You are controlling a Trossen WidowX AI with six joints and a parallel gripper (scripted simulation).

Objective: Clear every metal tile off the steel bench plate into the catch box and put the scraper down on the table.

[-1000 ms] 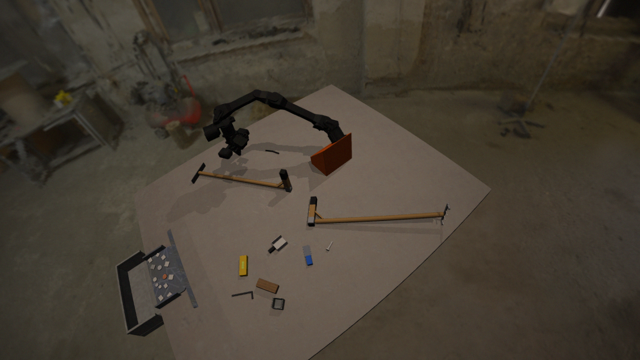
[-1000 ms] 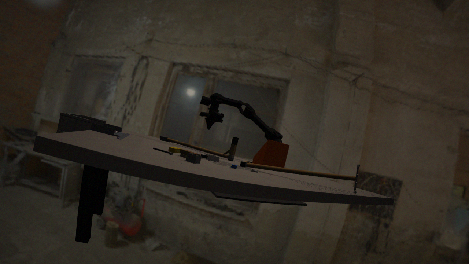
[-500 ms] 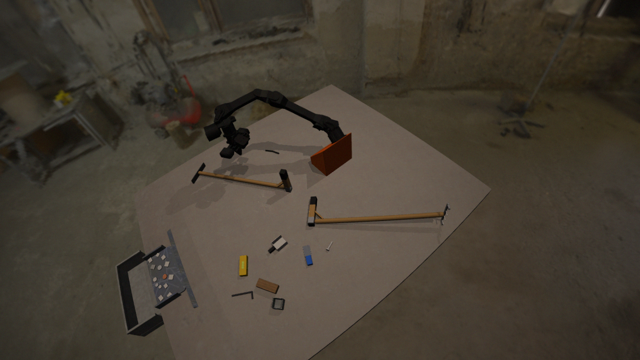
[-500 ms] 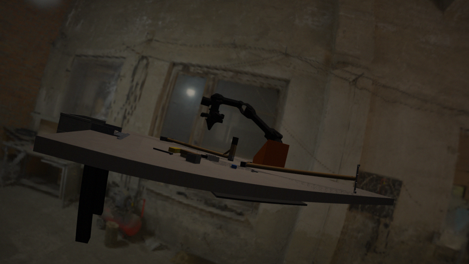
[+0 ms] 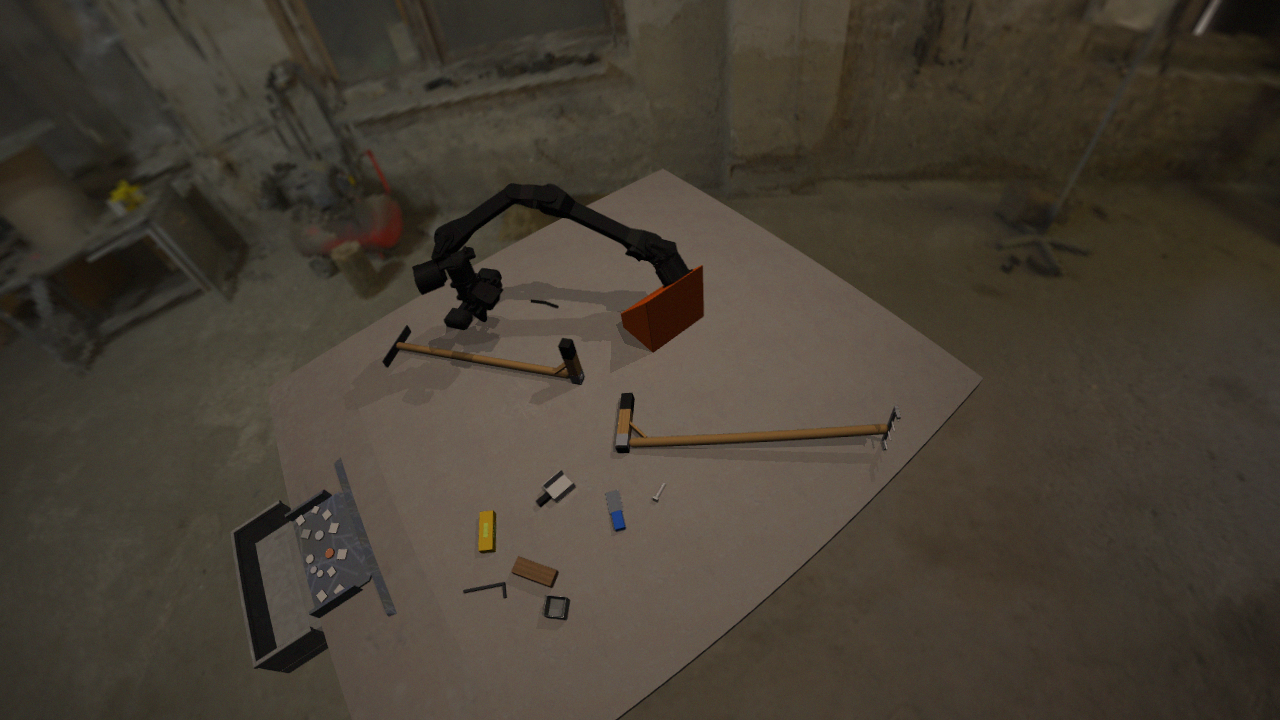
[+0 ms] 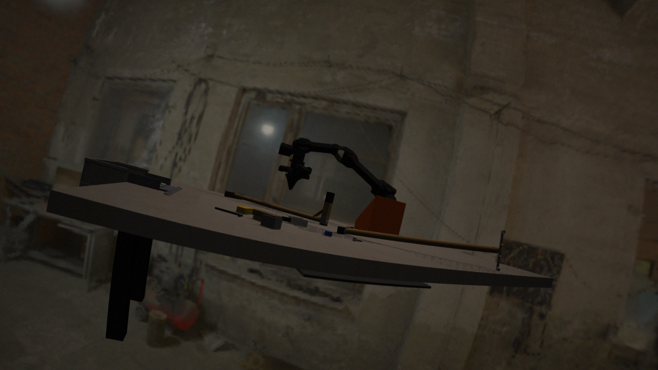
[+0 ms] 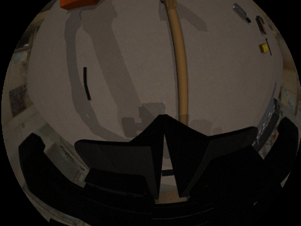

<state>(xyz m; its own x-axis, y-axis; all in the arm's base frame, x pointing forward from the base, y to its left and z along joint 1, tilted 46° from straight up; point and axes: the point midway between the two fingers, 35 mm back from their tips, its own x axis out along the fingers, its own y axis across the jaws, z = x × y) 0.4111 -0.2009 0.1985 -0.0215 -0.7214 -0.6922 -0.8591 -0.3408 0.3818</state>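
The wooden-shafted scraper is 60 mm ahead of my gripper tip, 10 mm to the left of it and 50 mm below it. Round my gripper tip: wooden block 260 mm ahead, 570 mm to the left, 100 mm below; yellow block 280 mm ahead, 430 mm to the left, 100 mm below; blue piece 50 mm ahead, 570 mm to the left, 110 mm below.
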